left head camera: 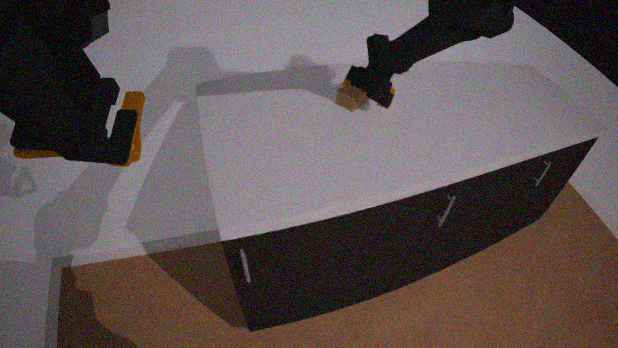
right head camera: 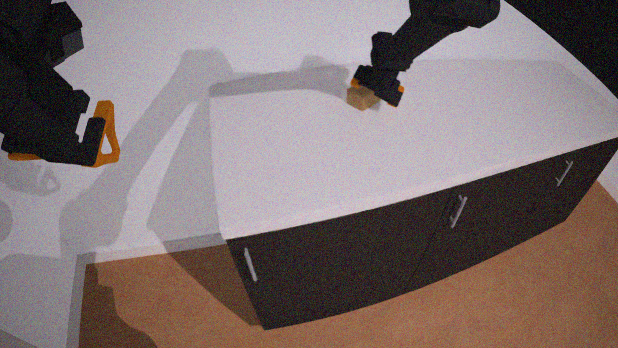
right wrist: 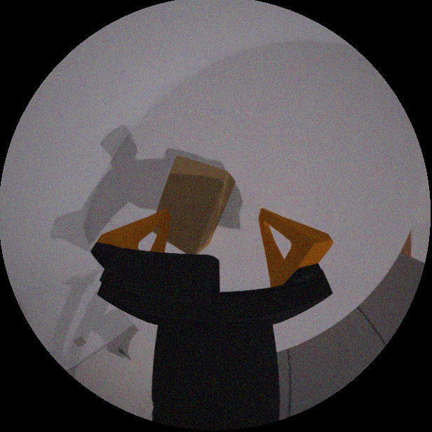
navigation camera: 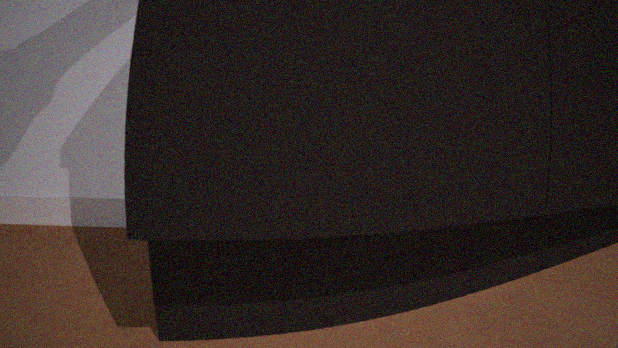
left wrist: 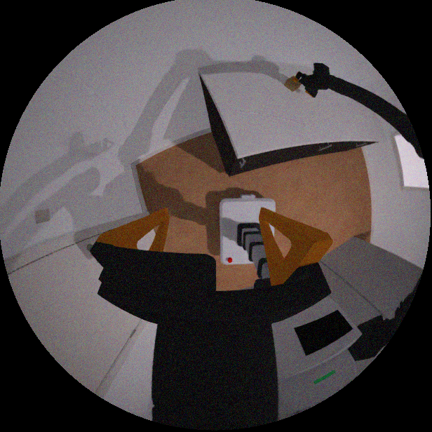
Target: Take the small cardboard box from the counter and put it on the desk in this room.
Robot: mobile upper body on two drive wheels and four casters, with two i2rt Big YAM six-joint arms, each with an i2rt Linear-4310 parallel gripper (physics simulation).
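Places are measured from the left arm's base along level axes (x left, y ahead, z down), in millimetres.
Where they show: left gripper, fingertip midpoint: (left head camera: 103, 151) (right head camera: 88, 154); right gripper, fingertip midpoint: (left head camera: 363, 95) (right head camera: 373, 94).
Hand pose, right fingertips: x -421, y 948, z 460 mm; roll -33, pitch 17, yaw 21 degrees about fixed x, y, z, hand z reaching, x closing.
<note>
Each offset is from my right fingertips to the top centre of the thing. "spot": to the spot under its first point. Level surfaces: height alone.
The small cardboard box {dy +19, dx +24, dz -11 mm} (left head camera: 351, 99) (right head camera: 361, 98) (left wrist: 292, 83) (right wrist: 192, 205) sits on the white top of the counter {dz +40 mm} (left head camera: 280, 165) (right head camera: 300, 165) (left wrist: 270, 115) (right wrist: 310, 125), toward its back edge. My right gripper (left head camera: 367, 96) (right head camera: 376, 95) (left wrist: 298, 85) (right wrist: 214, 213) is open close to the box, with nothing gripped. In the right wrist view one fingertip overlaps the box's lower left side, and the other stands apart to its right. Whether that fingertip touches the box cannot be told. My left gripper (left head camera: 80, 157) (right head camera: 62, 159) (left wrist: 213, 212) is open and empty, left of the counter. No desk can be made out.
The counter's dark front {spot: dy -370, dx +190, dz +688 mm} (navigation camera: 325, 125) fills much of the navigation view; handles (left head camera: 446, 211) (right head camera: 458, 211) stick out from it. A white wall (left head camera: 250, 30) stands behind. A white rounded panel (left wrist: 232, 210) shows between the left fingers, above the brown floor {dz +949 mm} (left wrist: 320, 175) (navigation camera: 450, 320).
</note>
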